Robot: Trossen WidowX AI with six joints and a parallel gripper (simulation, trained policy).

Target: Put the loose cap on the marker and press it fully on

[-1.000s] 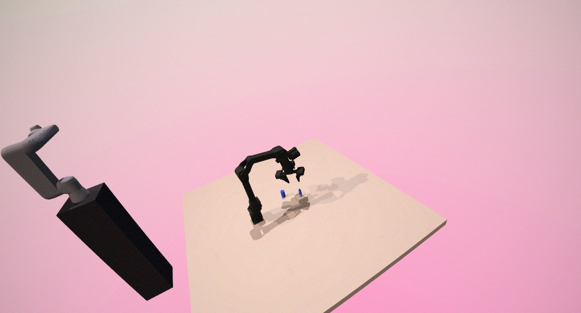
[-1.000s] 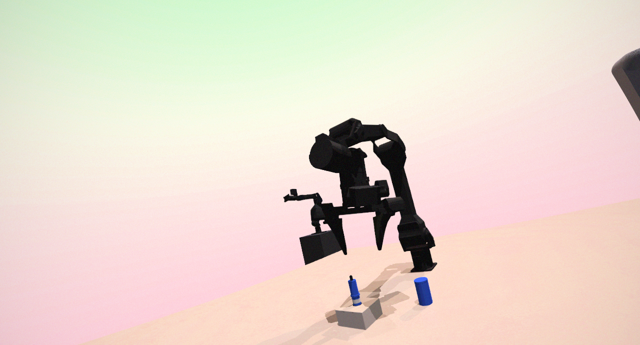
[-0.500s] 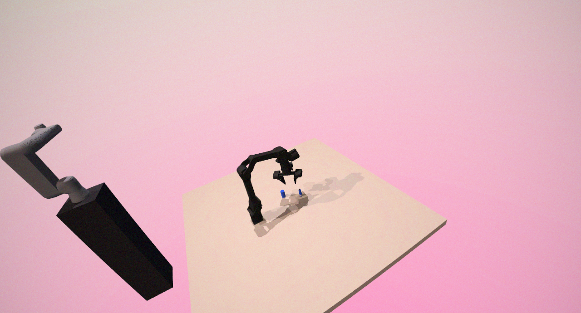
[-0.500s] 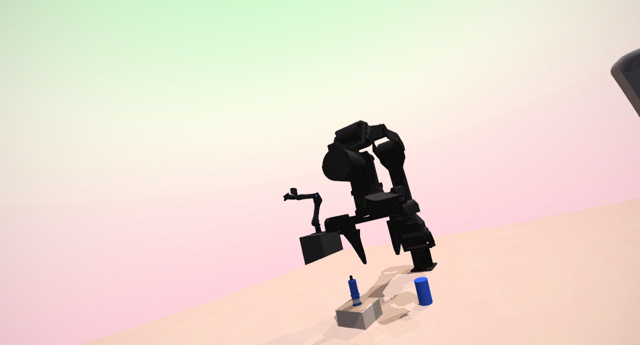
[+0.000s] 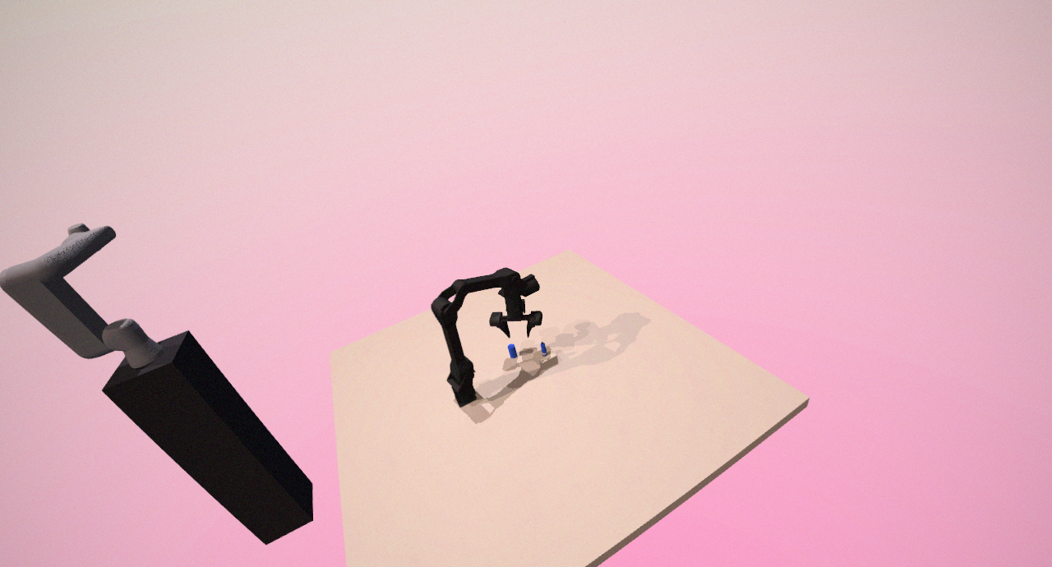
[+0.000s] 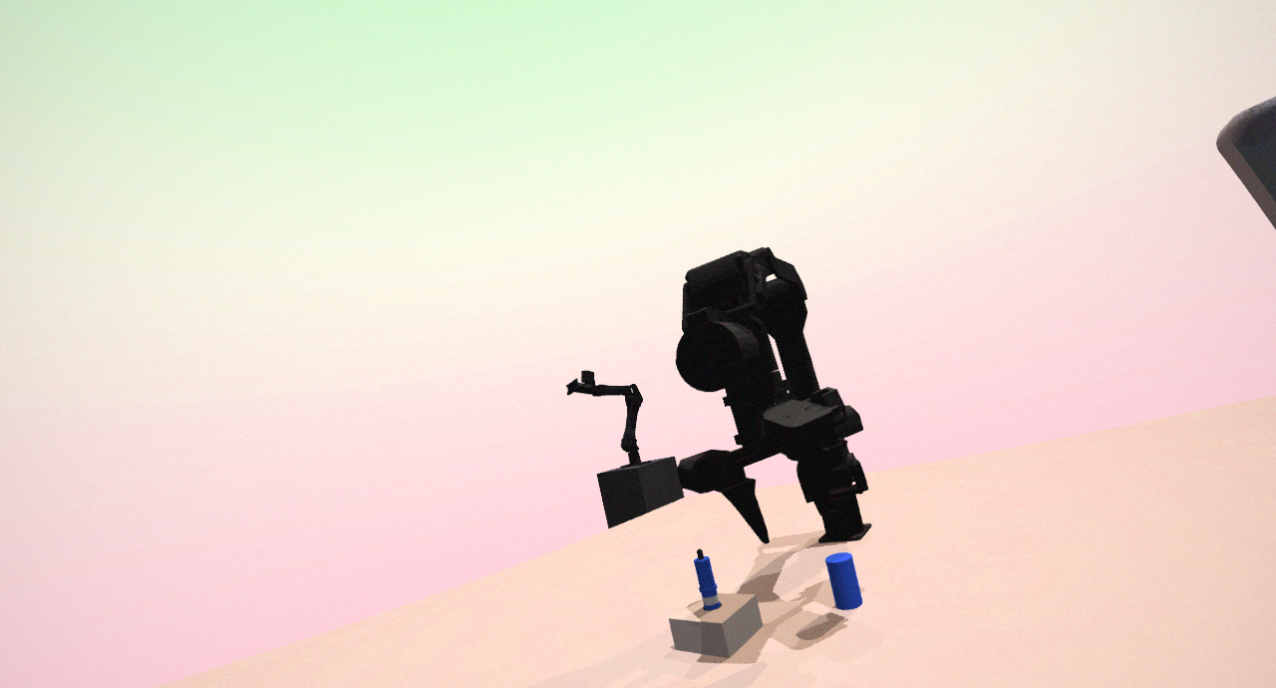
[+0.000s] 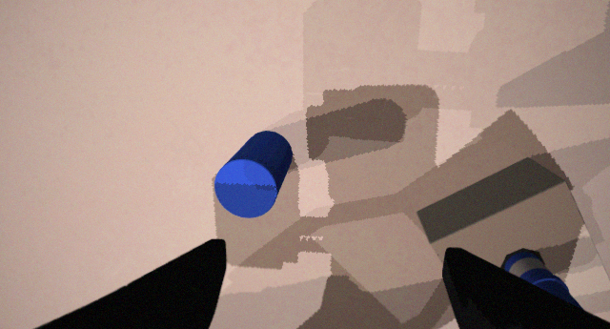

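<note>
Now: gripper tip 7 cm above the blue cap, 3 cm past it and 2 cm to the right of it. The rest, counted from my gripper tip: blue marker 8 cm to the right, 5 cm ahead, 2 cm below; then holder block 8 cm to the right, 8 cm below, 5 cm ahead.
</note>
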